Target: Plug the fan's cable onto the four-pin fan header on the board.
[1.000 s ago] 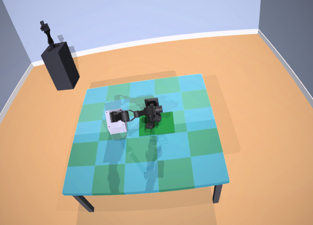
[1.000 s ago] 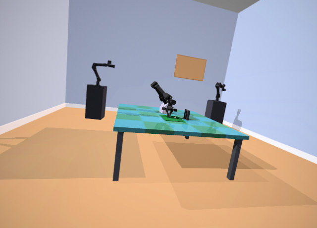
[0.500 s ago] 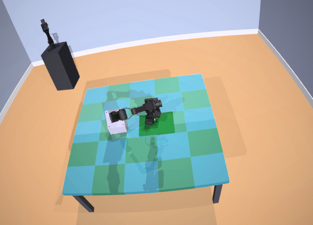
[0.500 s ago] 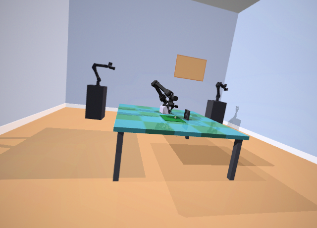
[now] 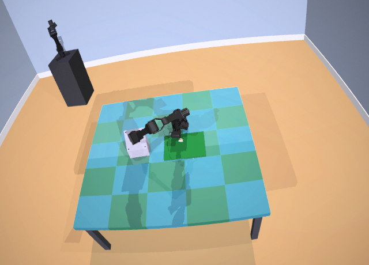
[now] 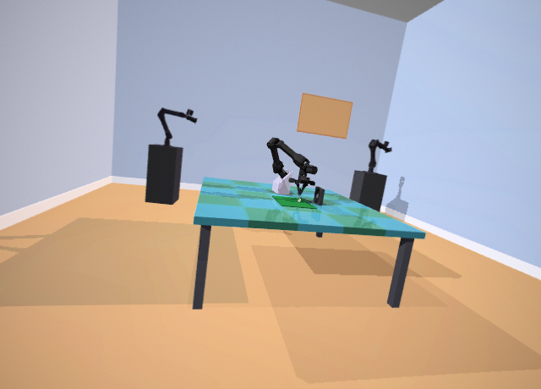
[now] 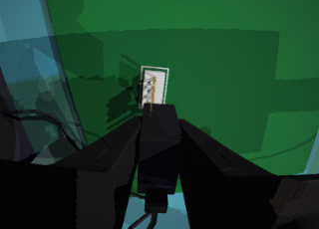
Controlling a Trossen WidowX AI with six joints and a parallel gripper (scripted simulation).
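My gripper tip is 6 cm above the white four-pin header. The rest, counted from my gripper tip: black fan plug 1 cm behind, 1 cm above; then green board 3 cm ahead, 5 cm to the right, 8 cm below; then black fan 2 cm behind, 14 cm to the left.
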